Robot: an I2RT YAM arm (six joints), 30 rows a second.
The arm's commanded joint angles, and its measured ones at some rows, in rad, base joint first. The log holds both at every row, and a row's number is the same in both.
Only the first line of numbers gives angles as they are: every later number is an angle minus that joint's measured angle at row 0.
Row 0, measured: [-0.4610, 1.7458, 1.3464, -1.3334, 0.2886, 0.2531]
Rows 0 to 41, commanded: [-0.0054, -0.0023, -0.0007, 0.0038, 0.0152, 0.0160]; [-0.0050, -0.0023, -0.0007, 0.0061, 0.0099, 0.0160]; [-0.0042, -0.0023, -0.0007, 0.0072, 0.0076, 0.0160]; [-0.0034, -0.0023, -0.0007, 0.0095, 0.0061, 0.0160]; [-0.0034, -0.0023, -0.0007, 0.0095, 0.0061, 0.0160]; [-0.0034, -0.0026, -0.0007, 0.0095, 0.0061, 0.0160]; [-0.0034, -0.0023, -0.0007, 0.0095, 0.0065, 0.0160]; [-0.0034, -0.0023, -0.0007, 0.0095, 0.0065, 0.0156]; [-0.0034, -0.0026, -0.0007, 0.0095, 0.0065, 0.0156]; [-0.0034, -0.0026, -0.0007, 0.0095, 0.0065, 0.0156]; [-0.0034, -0.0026, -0.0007, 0.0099, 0.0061, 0.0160]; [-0.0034, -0.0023, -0.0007, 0.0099, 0.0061, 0.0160]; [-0.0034, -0.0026, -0.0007, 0.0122, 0.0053, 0.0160]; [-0.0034, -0.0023, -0.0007, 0.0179, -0.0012, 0.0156]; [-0.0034, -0.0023, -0.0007, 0.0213, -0.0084, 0.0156]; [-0.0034, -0.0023, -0.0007, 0.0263, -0.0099, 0.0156]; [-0.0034, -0.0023, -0.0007, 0.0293, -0.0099, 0.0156]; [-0.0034, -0.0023, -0.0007, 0.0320, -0.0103, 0.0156]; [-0.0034, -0.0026, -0.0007, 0.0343, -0.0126, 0.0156]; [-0.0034, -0.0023, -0.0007, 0.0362, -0.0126, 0.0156]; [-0.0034, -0.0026, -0.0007, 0.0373, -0.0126, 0.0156]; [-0.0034, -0.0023, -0.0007, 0.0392, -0.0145, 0.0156]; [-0.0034, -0.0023, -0.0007, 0.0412, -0.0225, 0.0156]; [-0.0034, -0.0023, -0.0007, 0.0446, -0.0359, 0.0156]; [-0.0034, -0.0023, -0.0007, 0.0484, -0.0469, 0.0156]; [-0.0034, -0.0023, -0.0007, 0.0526, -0.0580, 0.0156]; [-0.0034, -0.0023, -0.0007, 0.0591, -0.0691, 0.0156]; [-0.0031, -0.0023, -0.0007, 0.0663, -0.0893, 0.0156]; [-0.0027, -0.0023, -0.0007, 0.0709, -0.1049, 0.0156]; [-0.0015, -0.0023, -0.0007, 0.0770, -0.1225, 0.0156]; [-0.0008, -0.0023, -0.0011, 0.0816, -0.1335, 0.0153]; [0.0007, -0.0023, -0.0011, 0.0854, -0.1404, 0.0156]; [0.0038, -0.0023, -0.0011, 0.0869, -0.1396, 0.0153]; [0.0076, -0.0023, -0.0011, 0.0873, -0.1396, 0.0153]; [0.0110, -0.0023, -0.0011, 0.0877, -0.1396, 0.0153]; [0.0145, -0.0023, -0.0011, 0.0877, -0.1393, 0.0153]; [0.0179, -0.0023, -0.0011, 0.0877, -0.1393, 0.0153]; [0.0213, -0.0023, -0.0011, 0.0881, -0.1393, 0.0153]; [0.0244, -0.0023, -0.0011, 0.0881, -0.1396, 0.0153]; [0.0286, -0.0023, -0.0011, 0.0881, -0.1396, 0.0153]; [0.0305, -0.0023, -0.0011, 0.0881, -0.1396, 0.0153]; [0.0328, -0.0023, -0.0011, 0.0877, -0.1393, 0.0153]
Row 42, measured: [0.0206, 0.0000, -0.0004, 0.0858, -0.1423, 0.0004]
